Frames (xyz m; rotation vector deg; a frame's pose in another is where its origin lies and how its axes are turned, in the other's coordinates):
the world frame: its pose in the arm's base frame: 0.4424 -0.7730 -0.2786 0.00 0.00 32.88
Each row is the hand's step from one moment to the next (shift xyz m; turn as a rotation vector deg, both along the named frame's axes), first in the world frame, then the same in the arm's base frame.
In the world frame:
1: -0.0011 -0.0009 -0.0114 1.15 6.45 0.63
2: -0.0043 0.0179 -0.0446 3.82 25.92 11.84
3: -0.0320 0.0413 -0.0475 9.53 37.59 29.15
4: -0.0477 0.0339 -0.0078 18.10 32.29 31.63
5: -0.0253 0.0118 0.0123 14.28 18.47 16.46
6: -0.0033 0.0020 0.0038 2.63 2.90 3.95
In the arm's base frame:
1: -0.0004 -0.0014 -0.0114 -2.54 6.04 0.63
2: -0.0133 0.0127 -0.0446 -10.86 23.84 11.84
3: -0.0493 0.0173 -0.0475 -12.40 36.74 29.15
4: -0.0585 0.0026 -0.0078 -2.33 36.94 31.63
5: -0.0277 -0.0038 0.0123 1.97 23.26 16.46
6: -0.0039 -0.0001 0.0038 0.63 3.86 3.95

